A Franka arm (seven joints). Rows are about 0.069 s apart.
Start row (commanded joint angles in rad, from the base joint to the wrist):
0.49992, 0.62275, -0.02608, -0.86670, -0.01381, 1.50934, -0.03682
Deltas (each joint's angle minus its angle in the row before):
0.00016, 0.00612, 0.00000, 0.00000, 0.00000, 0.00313, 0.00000
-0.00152, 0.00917, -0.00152, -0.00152, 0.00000, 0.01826, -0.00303
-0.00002, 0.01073, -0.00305, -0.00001, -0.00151, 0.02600, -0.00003
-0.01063, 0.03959, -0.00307, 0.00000, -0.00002, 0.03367, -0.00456
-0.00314, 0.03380, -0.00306, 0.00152, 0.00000, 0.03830, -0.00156
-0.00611, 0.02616, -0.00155, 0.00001, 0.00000, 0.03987, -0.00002
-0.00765, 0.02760, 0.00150, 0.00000, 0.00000, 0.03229, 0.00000
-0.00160, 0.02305, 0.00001, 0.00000, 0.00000, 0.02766, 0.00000
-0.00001, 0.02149, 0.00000, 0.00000, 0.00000, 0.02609, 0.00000
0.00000, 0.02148, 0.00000, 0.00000, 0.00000, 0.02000, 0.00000
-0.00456, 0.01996, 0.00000, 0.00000, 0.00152, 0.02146, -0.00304
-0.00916, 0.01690, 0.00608, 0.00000, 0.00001, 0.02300, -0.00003
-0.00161, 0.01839, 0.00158, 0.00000, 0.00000, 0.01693, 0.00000
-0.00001, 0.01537, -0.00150, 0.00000, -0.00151, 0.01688, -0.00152
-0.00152, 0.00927, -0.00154, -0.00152, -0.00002, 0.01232, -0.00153
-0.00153, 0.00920, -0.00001, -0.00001, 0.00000, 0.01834, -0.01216
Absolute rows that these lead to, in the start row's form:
0.50008, 0.62887, -0.02608, -0.86670, -0.01381, 1.51247, -0.03682
0.49856, 0.63804, -0.02760, -0.86822, -0.01381, 1.53073, -0.03985
0.49854, 0.64877, -0.03065, -0.86823, -0.01532, 1.55673, -0.03988
0.48791, 0.68836, -0.03372, -0.86823, -0.01534, 1.59040, -0.04444
0.48477, 0.72216, -0.03678, -0.86671, -0.01534, 1.62870, -0.04600
0.47866, 0.74832, -0.03833, -0.86670, -0.01534, 1.66857, -0.04602
0.47101, 0.77592, -0.03683, -0.86670, -0.01534, 1.70086, -0.04602
0.46941, 0.79897, -0.03682, -0.86670, -0.01534, 1.72852, -0.04602
0.46940, 0.82046, -0.03682, -0.86670, -0.01534, 1.75461, -0.04602
0.46940, 0.84194, -0.03682, -0.86670, -0.01534, 1.77461, -0.04602
0.46484, 0.86190, -0.03682, -0.86670, -0.01382, 1.79607, -0.04906
0.45568, 0.87880, -0.03074, -0.86670, -0.01381, 1.81907, -0.04909
0.45407, 0.89719, -0.02916, -0.86670, -0.01381, 1.83600, -0.04909
0.45406, 0.91256, -0.03066, -0.86670, -0.01532, 1.85288, -0.05061
0.45254, 0.92183, -0.03220, -0.86822, -0.01534, 1.86520, -0.05214
0.45101, 0.93103, -0.03221, -0.86823, -0.01534, 1.88354, -0.06430

